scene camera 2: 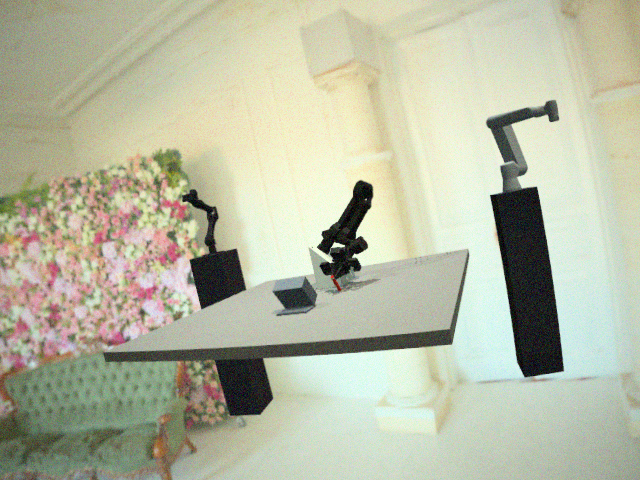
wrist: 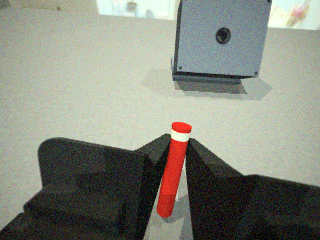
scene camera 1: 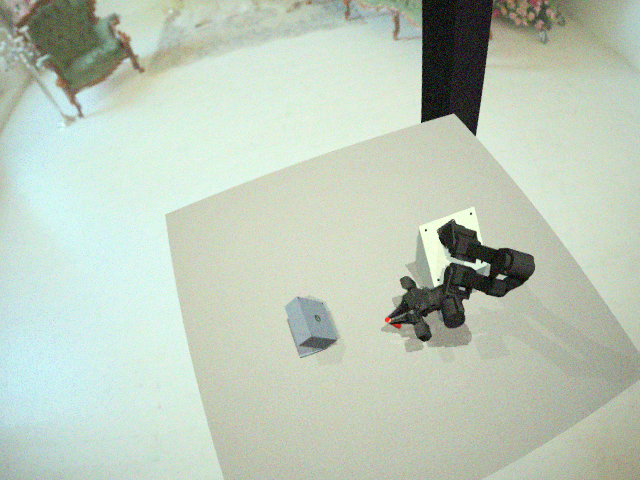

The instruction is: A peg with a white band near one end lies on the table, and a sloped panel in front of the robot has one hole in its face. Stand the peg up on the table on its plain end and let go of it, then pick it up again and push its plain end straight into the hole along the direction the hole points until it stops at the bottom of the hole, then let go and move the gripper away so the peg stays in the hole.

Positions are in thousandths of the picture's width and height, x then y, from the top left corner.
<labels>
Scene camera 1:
my gripper: 609, 668
grey sloped panel: 471, 649
</labels>
